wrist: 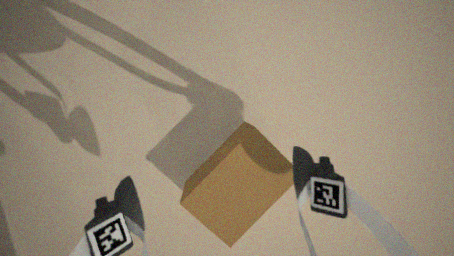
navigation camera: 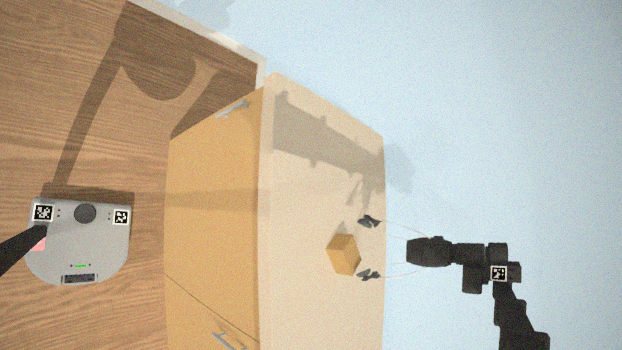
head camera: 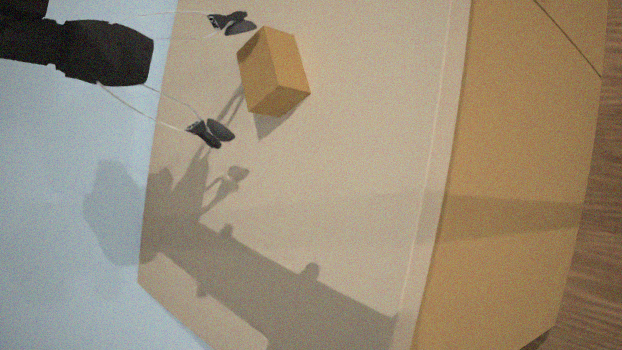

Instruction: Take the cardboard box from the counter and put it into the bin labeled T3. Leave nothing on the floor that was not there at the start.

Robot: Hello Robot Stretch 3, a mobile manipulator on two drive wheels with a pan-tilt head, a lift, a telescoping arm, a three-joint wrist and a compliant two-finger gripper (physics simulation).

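Places are measured from the robot's base along level axes (x ahead, y left, z up), in metres.
Pixels of known places: gripper, fingertip midpoint: (navigation camera: 357,247) (head camera: 242,82); robot's base, link origin: (navigation camera: 85,212).
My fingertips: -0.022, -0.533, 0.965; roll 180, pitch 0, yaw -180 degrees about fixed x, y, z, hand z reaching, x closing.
Observation:
Ahead of a thing's pixels: the offset from my fingertips to its top centre, as dx, dy, dz. "spot": to the spot under its first point. Level surfaces: height alone.
The cardboard box {-0.019, +0.015, -0.005} (head camera: 272,72) (navigation camera: 344,254) (wrist: 235,195) stands on the pale counter {dz -0.055} (head camera: 350,140) (navigation camera: 310,200) (wrist: 375,75), turned at an angle to the fingers. My gripper (head camera: 231,78) (navigation camera: 369,248) (wrist: 217,178) is open, its fingers wide apart. In the wrist view the box shows between the fingers, its right corner close beside the right finger and a gap to the left finger; whether the right finger touches it I cannot tell. In the head and navigation views the fingertips are at the box's wall side. The bin labeled T3 does not show.
The counter's orange cabinet front {spot: +0.018, +0.221, -0.249} (head camera: 495,150) (navigation camera: 215,210) has metal handles {spot: +0.333, +0.265, -0.206} (navigation camera: 232,108). A pale blue wall (head camera: 65,150) (navigation camera: 500,100) is behind the counter. My grey base (navigation camera: 85,242) is on the wooden floor {dz -0.964} (navigation camera: 30,125). The arm's shadow lies across the counter.

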